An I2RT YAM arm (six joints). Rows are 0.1 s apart.
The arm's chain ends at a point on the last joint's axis. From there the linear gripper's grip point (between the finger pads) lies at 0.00 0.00 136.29 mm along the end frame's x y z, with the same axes.
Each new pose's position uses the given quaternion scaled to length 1; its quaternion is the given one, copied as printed.
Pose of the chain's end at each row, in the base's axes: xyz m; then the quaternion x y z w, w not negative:
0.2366, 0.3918, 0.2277, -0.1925, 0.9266, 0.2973, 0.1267
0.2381, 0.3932, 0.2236, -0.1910, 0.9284, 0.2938, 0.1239
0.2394, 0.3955, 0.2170, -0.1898, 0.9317, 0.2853, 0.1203
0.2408, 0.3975, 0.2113, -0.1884, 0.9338, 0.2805, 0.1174
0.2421, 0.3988, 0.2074, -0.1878, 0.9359, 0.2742, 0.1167
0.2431, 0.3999, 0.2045, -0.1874, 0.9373, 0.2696, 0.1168
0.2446, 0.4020, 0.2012, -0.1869, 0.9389, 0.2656, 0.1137
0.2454, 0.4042, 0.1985, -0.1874, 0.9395, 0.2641, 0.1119
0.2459, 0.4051, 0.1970, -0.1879, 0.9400, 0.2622, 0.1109
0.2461, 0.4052, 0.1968, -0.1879, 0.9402, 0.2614, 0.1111
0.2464, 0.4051, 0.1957, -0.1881, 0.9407, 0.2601, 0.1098
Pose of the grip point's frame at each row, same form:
0.2530, 0.4735, 0.1199, -0.1925, 0.9266, 0.2973, 0.1267
0.2542, 0.4740, 0.1150, -0.1910, 0.9284, 0.2938, 0.1239
0.2552, 0.4742, 0.1068, -0.1898, 0.9317, 0.2853, 0.1203
0.2563, 0.4749, 0.1002, -0.1884, 0.9338, 0.2805, 0.1174
0.2578, 0.4747, 0.0953, -0.1878, 0.9359, 0.2742, 0.1167
0.2592, 0.4747, 0.0917, -0.1874, 0.9373, 0.2696, 0.1168
0.2602, 0.4758, 0.0877, -0.1869, 0.9389, 0.2656, 0.1137
0.2606, 0.4775, 0.0846, -0.1874, 0.9395, 0.2641, 0.1119
0.2609, 0.4780, 0.0828, -0.1879, 0.9400, 0.2622, 0.1109
0.2612, 0.4779, 0.0825, -0.1879, 0.9402, 0.2614, 0.1111
0.2612, 0.4774, 0.0811, -0.1881, 0.9407, 0.2601, 0.1098

